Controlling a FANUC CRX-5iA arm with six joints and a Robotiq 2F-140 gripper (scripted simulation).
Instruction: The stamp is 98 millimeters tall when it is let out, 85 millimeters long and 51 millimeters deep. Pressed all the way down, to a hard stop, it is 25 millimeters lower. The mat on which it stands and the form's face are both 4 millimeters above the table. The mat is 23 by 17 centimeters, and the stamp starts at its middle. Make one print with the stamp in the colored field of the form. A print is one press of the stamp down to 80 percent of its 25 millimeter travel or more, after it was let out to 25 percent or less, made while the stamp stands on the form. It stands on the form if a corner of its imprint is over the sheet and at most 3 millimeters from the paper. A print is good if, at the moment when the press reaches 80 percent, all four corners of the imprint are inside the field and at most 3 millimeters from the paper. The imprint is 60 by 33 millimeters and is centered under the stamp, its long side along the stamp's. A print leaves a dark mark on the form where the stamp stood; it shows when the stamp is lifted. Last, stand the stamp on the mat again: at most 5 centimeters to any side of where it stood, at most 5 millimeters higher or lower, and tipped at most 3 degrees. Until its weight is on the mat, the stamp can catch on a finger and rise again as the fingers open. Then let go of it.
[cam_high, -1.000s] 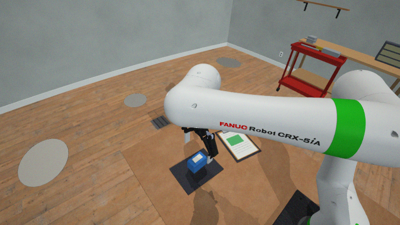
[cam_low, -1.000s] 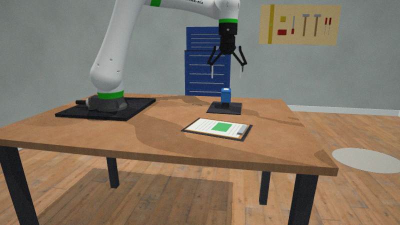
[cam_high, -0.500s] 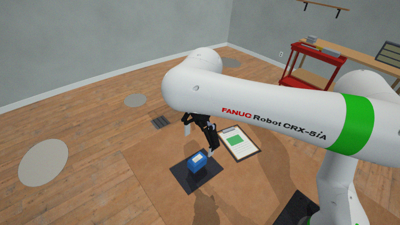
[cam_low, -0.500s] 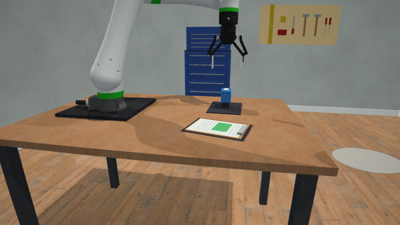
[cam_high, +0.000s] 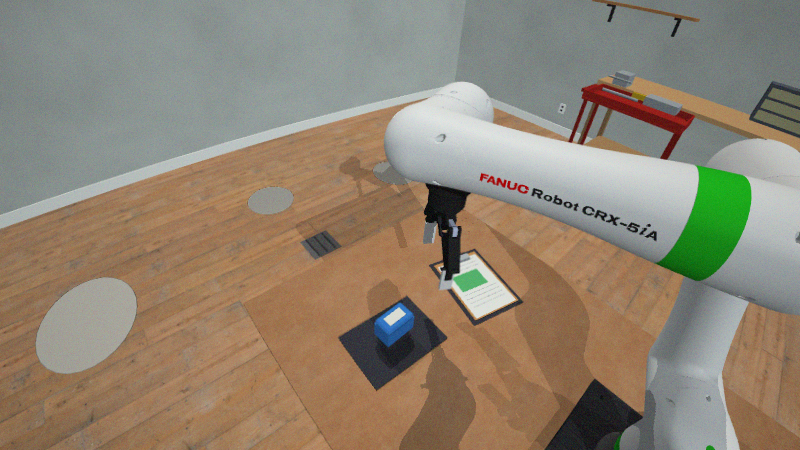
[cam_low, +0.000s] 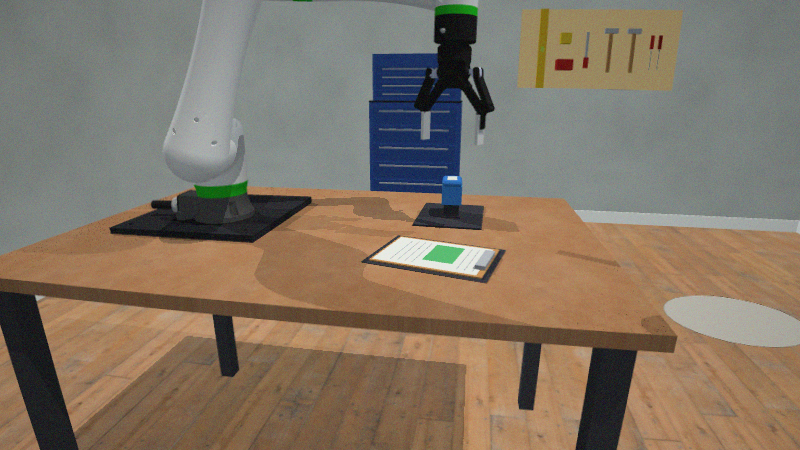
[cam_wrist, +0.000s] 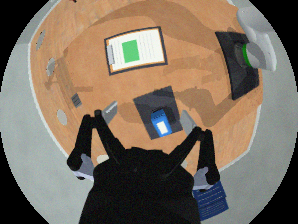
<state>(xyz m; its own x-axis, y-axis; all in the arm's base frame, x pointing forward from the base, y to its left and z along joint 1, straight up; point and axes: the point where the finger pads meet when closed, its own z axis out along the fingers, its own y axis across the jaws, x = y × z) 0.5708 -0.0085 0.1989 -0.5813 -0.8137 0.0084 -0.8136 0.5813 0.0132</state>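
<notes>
Now: the blue stamp 10 mm ahead of my hand, 120 mm to the left of it and 170 mm below it. The rest, counted from my hand: black stamp base (10 mm ahead, 120 mm to the left, 200 mm below); then form (20 mm behind, 200 mm to the right, 220 mm below); then mat (10 mm ahead, 120 mm to the left, 220 mm below).
</notes>
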